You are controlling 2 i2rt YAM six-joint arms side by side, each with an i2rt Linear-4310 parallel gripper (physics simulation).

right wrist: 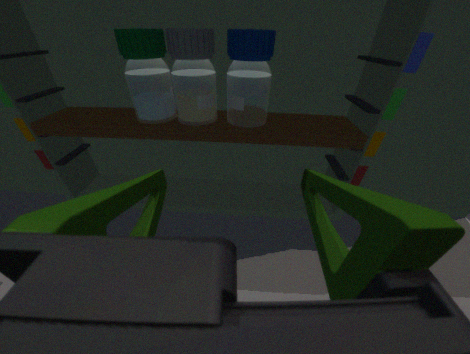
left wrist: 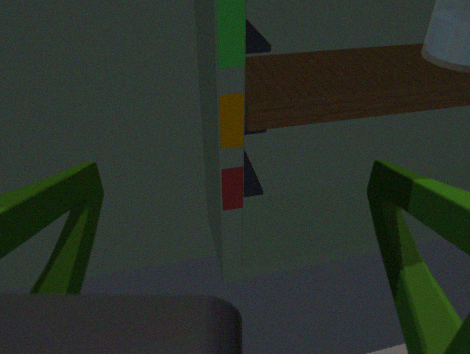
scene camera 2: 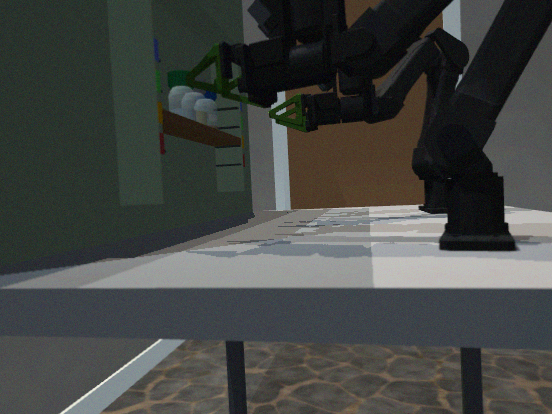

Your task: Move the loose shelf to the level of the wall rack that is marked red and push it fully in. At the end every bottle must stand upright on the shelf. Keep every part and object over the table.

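Note:
The brown shelf [scene camera 2: 200,129] [left wrist: 340,85] [right wrist: 300,134] sits in the wall rack [scene camera 2: 136,150] [left wrist: 231,240] at the orange marks. The red mark [scene camera 2: 162,143] [left wrist: 232,189] [right wrist: 359,175] is one level below. Three bottles stand upright on the shelf: green-capped [right wrist: 150,92], grey-capped [right wrist: 195,95] and blue-capped [right wrist: 248,95]. Part of a bottle [left wrist: 450,37] shows in the left wrist view. My left gripper [scene camera 2: 206,86] [left wrist: 235,176] is open and empty, in front of the rack's left post. My right gripper [scene camera 2: 271,114] [right wrist: 233,176] is open and empty, facing the rack, back from the shelf.
Dark brackets [left wrist: 252,175] [right wrist: 73,154] stick out inside both rack posts at the red level, below the shelf. More brackets [right wrist: 380,60] are above it. The white table [scene camera 2: 310,270] lies below the arms. The green wall [scene camera 2: 65,150] stands behind the rack.

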